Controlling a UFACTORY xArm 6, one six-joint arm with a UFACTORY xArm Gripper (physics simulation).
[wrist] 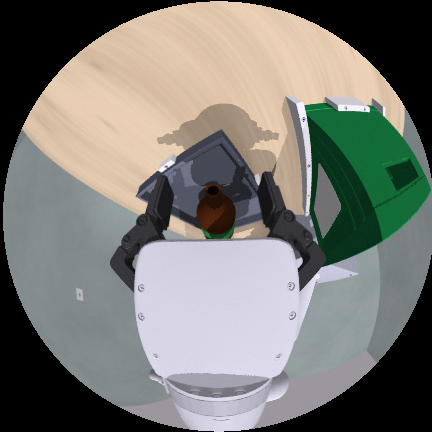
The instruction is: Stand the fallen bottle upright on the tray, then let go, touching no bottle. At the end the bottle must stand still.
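Places are measured from the arm's base along level axes (x down, y ahead, z right), in millimetres.
Pixels of known places: gripper, fingertip midpoint: (214, 181).
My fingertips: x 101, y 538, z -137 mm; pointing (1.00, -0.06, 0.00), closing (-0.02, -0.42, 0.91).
Observation:
Ahead of a thing's pixels: the offset from my fingertips to its top centre. "spot": to the spot under its first point. Level surfaces: height alone.
The brown bottle {dx +7, dy -133, dz -63 mm} (216, 212) with a green label is seen from above, its open neck towards the camera, and looks upright. The white gripper housing hides its base, so its contact with the tray cannot be seen. The dark grey-blue tray {spot: dx +63, dy +1, dz -21 mm} (197, 149) shows behind and around the bottle's neck. My gripper (214, 181) is wide open and empty. In the picture its black fingers are left and right of the bottle, with a gap on each side.
A large green bin-like object {dx -89, dy -123, dz +223 mm} (370, 190) with pale edge strips is at the right, close to the right finger. Wood-coloured table top {dx +86 mm} (150, 75) extends behind the tray. A grey-green wall or floor area (60, 240) lies beyond the table's left edge.

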